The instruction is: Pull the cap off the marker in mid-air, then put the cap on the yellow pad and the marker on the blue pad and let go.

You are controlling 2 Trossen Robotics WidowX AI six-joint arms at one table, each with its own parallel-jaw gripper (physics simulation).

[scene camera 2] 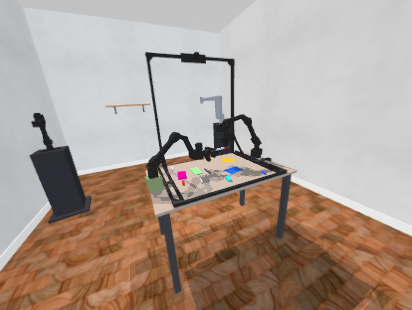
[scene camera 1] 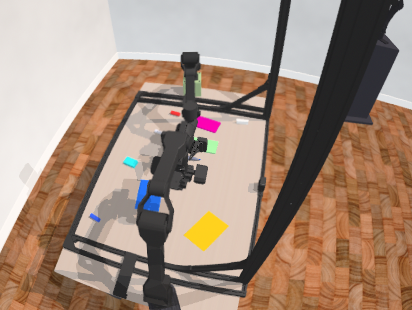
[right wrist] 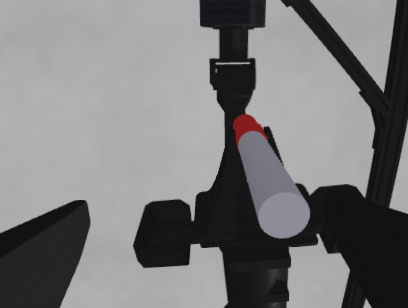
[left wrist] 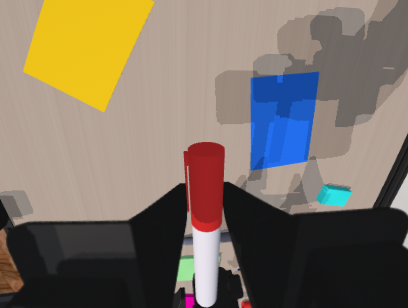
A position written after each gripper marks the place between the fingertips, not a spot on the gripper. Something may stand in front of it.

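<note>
Scene camera 1 shows the left gripper (scene camera 1: 179, 180). In the right wrist view the right gripper (right wrist: 208, 208) appears together with the left gripper (right wrist: 249, 130), while the left wrist view has the left gripper (left wrist: 204, 189) as well.
</note>
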